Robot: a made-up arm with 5 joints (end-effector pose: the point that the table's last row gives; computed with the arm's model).
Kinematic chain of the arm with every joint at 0, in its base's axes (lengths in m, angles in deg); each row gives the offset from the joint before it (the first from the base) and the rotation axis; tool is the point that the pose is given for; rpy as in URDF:
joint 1: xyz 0.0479 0 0.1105 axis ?
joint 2: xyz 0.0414 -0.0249 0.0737 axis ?
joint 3: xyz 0.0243 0 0.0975 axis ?
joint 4: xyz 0.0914 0 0.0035 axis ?
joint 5: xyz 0.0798 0.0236 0 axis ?
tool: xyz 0 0 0 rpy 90 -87.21 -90
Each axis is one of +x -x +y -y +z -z.
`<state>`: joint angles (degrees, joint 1 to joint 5).
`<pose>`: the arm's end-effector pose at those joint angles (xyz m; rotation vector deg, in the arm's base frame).
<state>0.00 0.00 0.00 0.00 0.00</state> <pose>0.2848 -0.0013 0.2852 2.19 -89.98 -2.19</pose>
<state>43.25 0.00 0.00 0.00 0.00</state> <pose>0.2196 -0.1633 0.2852 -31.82 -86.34 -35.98</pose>
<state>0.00 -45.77 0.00 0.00 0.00</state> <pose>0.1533 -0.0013 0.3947 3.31 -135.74 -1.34</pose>
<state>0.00 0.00 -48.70 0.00 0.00</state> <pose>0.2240 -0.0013 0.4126 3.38 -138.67 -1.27</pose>
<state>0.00 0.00 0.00 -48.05 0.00</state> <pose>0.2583 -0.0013 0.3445 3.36 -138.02 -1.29</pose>
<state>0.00 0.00 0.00 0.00 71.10</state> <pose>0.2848 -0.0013 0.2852 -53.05 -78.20 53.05</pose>
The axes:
joint 1: -z
joint 2: +y
joint 3: +y
joint 4: +y
joint 5: -x

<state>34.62 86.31 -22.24 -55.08 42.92</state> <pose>0.2629 -0.1500 0.0731 -49.19 -64.40 4.56</pose>
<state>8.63 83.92 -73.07 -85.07 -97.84</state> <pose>0.2979 -0.0393 0.2334 122.15 -117.96 -19.19</pose>
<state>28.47 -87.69 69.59 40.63 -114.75</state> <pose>0.1391 -0.0509 0.2136 60.98 -61.98 -124.51</pose>
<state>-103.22 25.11 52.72 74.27 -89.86</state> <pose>0.0361 0.0557 0.1362 -61.59 -8.58 9.51</pose>
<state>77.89 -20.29 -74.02 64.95 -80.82</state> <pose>0.0654 -0.0879 0.4141 7.38 -147.65 -85.33</pose>
